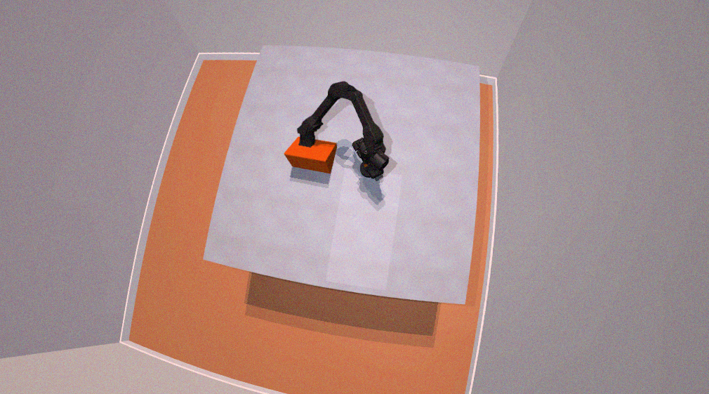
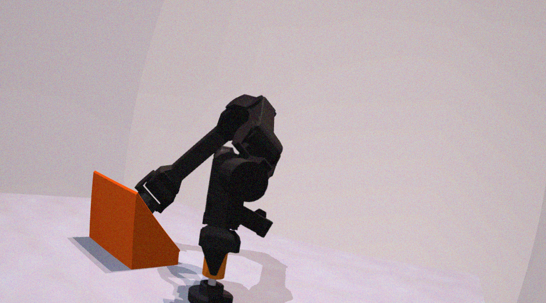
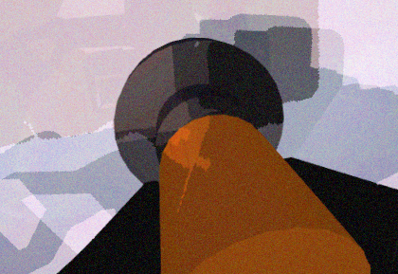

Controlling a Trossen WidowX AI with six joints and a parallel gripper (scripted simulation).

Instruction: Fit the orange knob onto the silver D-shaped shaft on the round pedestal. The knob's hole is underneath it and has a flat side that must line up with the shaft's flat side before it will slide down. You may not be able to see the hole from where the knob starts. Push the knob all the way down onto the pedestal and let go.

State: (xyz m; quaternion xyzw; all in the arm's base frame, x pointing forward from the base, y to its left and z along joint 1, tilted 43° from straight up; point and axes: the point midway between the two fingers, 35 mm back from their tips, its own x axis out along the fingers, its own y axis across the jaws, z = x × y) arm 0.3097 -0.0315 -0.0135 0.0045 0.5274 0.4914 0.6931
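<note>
The orange knob is 3 cm above my gripper tip. From my gripper tip the other things lie so: round pedestal: 4 cm below.
</note>
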